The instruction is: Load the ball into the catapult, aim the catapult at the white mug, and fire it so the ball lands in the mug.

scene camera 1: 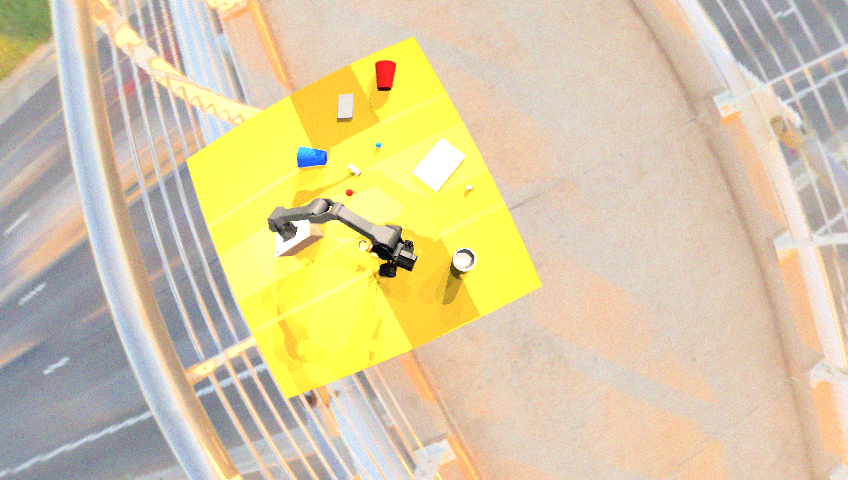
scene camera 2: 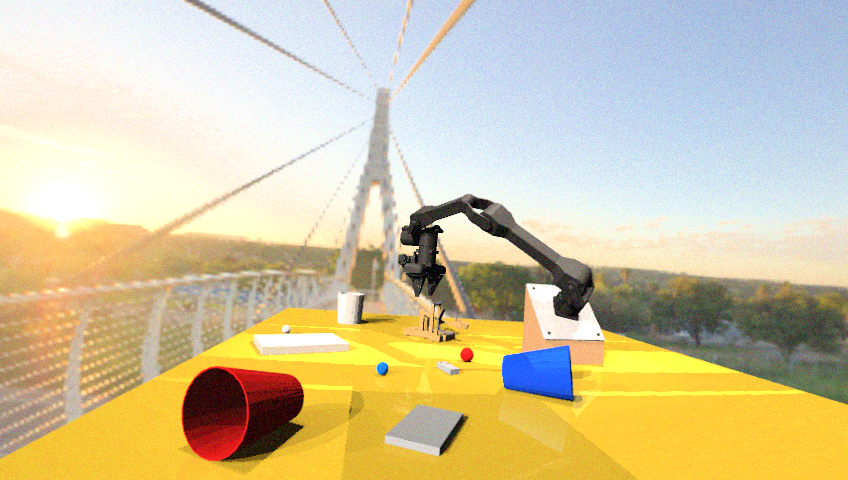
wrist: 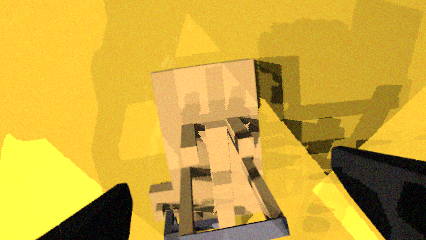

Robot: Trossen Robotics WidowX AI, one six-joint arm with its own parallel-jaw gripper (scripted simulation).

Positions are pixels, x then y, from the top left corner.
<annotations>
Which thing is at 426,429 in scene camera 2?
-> A grey slab.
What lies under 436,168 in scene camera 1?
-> A white slab.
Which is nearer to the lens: the blue cup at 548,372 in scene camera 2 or the red cup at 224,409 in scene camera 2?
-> The red cup.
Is the gripper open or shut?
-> Open.
</annotations>
